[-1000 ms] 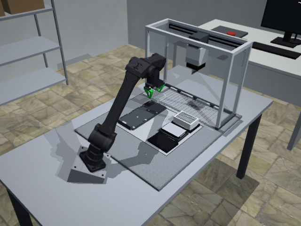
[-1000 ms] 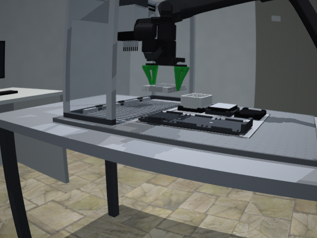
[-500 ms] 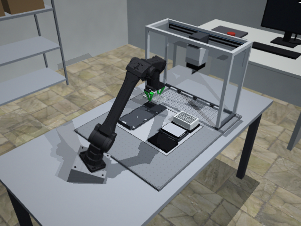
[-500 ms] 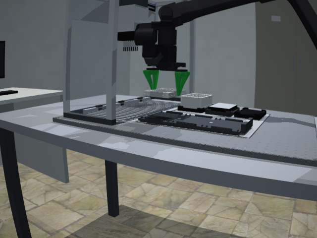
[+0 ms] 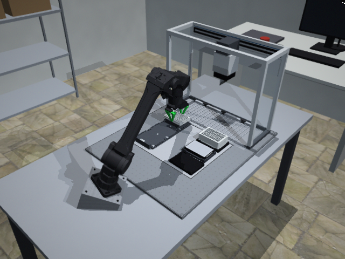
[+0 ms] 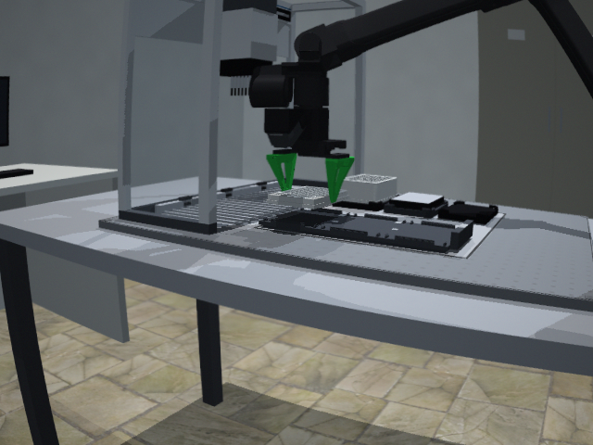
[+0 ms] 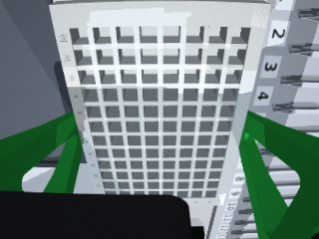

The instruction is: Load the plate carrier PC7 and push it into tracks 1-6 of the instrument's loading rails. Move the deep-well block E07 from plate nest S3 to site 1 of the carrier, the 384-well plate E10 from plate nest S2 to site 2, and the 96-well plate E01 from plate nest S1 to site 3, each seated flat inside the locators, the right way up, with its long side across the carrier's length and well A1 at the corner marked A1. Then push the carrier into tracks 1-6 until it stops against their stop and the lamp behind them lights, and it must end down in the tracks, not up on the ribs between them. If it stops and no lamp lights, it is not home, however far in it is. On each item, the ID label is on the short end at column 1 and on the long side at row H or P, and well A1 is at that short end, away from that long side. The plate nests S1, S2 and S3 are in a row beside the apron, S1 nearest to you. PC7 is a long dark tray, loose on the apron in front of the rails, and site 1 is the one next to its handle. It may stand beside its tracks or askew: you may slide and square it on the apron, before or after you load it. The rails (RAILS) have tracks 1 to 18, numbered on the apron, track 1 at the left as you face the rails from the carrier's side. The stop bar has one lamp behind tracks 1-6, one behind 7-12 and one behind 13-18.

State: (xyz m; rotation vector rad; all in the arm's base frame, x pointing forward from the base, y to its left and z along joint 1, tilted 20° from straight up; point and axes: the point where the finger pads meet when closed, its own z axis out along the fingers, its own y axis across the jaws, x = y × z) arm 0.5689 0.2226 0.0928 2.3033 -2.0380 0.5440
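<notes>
The plate nest S2 lies 26 cm to the right of my hand, 9 cm behind it and 4 cm below it. Also, from my hand: 96-well plate E01 (right at my hand); then plate nest S3 (25 cm to the right, 4 cm below, 2 cm ahead); then dark plate carrier PC7 (10 cm behind, 3 cm below, 1 cm to the right).
</notes>
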